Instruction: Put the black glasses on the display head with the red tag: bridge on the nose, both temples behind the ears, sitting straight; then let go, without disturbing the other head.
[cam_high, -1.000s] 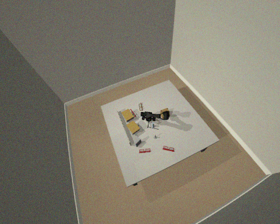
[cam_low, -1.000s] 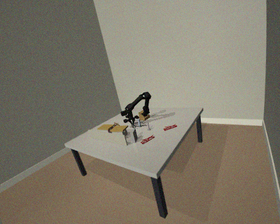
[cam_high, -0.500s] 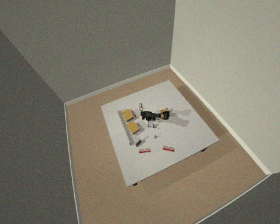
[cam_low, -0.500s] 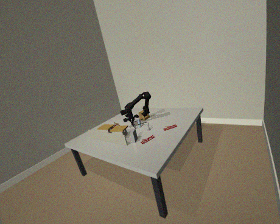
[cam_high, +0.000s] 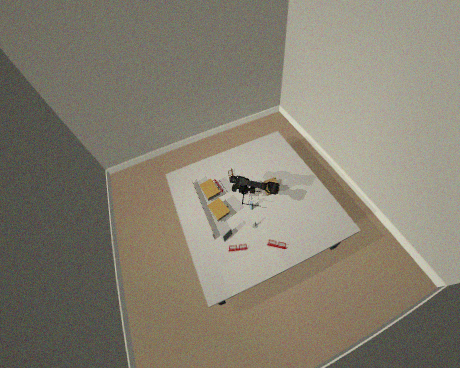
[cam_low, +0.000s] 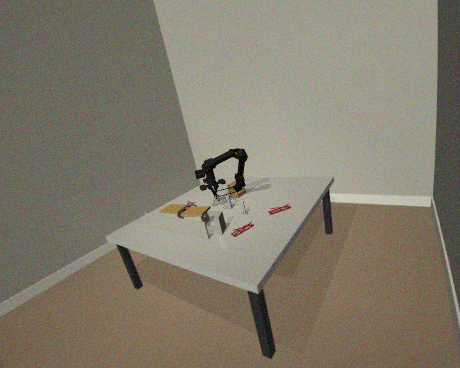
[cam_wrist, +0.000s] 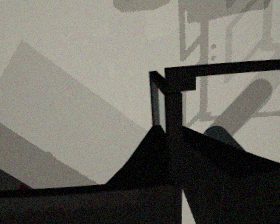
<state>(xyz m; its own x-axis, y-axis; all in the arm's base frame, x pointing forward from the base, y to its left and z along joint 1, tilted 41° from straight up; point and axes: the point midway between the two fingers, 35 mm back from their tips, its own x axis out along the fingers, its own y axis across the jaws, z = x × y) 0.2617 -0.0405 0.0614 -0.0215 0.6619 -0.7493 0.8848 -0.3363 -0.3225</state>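
Now: gripper tip 90 mm to the right of the pale blue piece, 60 mm above it and 30 mm past it. Also, from my gripper tip: grey block 270 mm to the left, 250 mm ahead, 50 mm below; then upright post 260 mm to the left, 80 mm below; then long base 370 mm ahead, 50 mm below, 40 mm to the right.
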